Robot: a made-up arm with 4 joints. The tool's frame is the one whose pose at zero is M.
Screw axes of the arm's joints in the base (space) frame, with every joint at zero. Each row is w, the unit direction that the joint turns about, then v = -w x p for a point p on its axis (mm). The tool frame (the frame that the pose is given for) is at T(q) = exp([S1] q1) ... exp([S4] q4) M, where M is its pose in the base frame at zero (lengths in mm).
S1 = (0, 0, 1, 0, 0, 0)
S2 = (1, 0, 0, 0, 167.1, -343.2)
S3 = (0, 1, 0, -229, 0, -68.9)
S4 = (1, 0, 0, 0, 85.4, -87.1)
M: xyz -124.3 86 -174.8 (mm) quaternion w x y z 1 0 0 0
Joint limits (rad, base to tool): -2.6..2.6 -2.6..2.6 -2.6..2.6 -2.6..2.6
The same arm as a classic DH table. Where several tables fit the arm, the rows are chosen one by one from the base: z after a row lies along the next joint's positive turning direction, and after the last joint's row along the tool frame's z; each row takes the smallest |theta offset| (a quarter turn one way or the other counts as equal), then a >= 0, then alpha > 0; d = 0 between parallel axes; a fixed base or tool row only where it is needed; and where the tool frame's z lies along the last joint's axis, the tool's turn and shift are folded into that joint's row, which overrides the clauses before.
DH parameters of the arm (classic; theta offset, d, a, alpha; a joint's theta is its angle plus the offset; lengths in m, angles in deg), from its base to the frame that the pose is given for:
joint 1: 90 0.1671 0.3432 90
joint 2: 90 -0.0689 0.0619 90
joint 3: 0 -0.2561 -0.1436 -90
joint 4: 90 -0.0554 0.0011 90
tool (fixed): 90 -0.2602 0 0
Joint limits (deg, base to tool): -148.97..148.97 -148.97..148.97 -148.97..148.97 -148.97..148.97

